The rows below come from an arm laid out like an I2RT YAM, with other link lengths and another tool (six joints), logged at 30 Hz.
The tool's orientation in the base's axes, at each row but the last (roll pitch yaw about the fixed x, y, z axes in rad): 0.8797, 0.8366, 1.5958; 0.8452, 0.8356, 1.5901; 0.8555, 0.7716, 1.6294; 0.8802, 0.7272, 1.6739; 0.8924, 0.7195, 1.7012; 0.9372, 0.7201, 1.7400
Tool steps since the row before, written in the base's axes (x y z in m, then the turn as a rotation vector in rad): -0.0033, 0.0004, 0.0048, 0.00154, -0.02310, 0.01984; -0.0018, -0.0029, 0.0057, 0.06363, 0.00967, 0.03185; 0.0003, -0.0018, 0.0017, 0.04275, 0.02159, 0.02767; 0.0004, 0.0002, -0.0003, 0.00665, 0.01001, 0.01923; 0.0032, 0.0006, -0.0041, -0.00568, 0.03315, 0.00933; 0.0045, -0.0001, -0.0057, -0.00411, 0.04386, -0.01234
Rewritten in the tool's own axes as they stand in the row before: -0.0032, 0.0049, -0.0003, -0.03023, -0.00360, -0.00173; -0.0061, 0.0025, -0.0003, -0.01796, -0.02167, 0.06606; -0.0025, -0.0002, 0.0001, -0.00564, -0.00382, 0.05489; 0.0003, -0.0004, 0.0002, -0.00586, 0.01096, 0.01897; 0.0028, -0.0043, 0.0007, 0.01913, 0.02354, 0.01727; 0.0031, -0.0065, 0.0007, 0.04116, 0.01389, 0.01435
